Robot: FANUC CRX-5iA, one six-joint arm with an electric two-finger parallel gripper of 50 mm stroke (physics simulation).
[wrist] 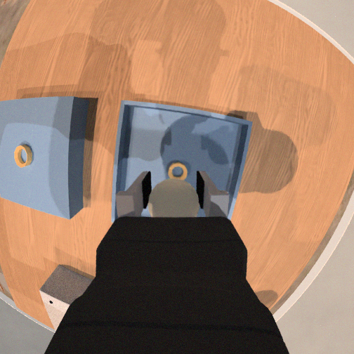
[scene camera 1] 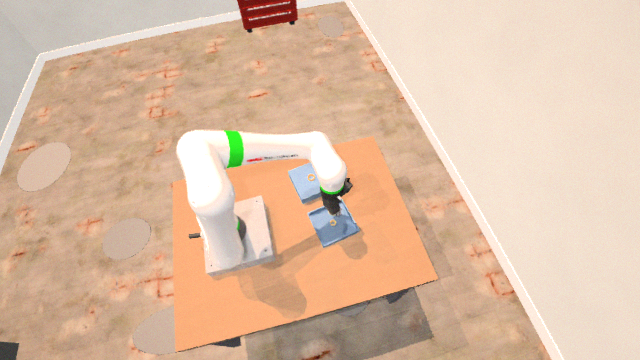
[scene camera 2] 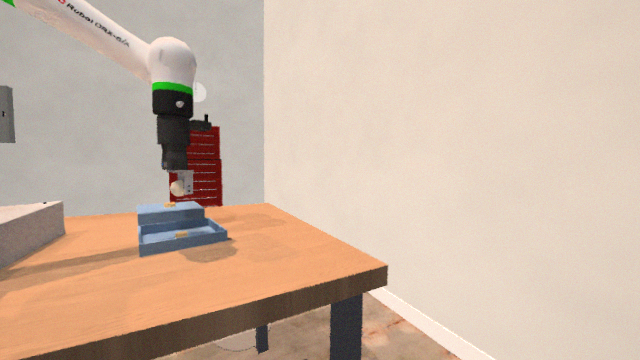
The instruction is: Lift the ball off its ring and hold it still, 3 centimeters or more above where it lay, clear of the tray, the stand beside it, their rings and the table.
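Places are measured from the arm's base along level axes (x back, y right, z up), in metres.
Pixels of known places: gripper, between the fingertips: (scene camera 1: 335,210) (scene camera 2: 185,193).
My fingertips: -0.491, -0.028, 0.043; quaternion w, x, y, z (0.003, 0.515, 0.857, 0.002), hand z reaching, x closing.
Ahead of a thing's pixels: the offset from my fingertips to its top centre, as dx, dy, dz. "*": to the spot under its first point. Level surfaces: height alone.
The pale ball {+0.013, +0.007, +0.037} (scene camera 2: 177,188) (wrist: 173,198) is held between the two fingers of my gripper (wrist: 173,182), which is shut on it. In the second scene view the ball hangs in the air well above the blue tray (scene camera 2: 215,225) (scene camera 1: 324,244) (wrist: 119,150), touching neither the tray nor its ring. The orange ring {* +0.025, -0.060, -0.121} (scene camera 2: 181,231) (scene camera 1: 333,220) (wrist: 185,176) lies bare on the tray floor. The blue stand (scene camera 1: 300,187) (scene camera 2: 147,216) (wrist: 45,185) is beside the tray, with its own orange ring {* +0.092, -0.248, -0.061} (scene camera 1: 311,174) (scene camera 2: 170,202) (wrist: 17,156) bare on top. The ball cannot be made out clearly in the first scene view.
The tray and the stand rest on the wooden table {dz -0.121} (scene camera 1: 390,250) (scene camera 2: 280,250) (wrist: 280,225), a narrow gap apart. The arm's pale base block (scene camera 1: 257,225) (scene camera 2: 30,230) (wrist: 62,285) stands on the same table. A red tool cabinet (scene camera 1: 270,12) (scene camera 2: 207,175) is beyond the table.
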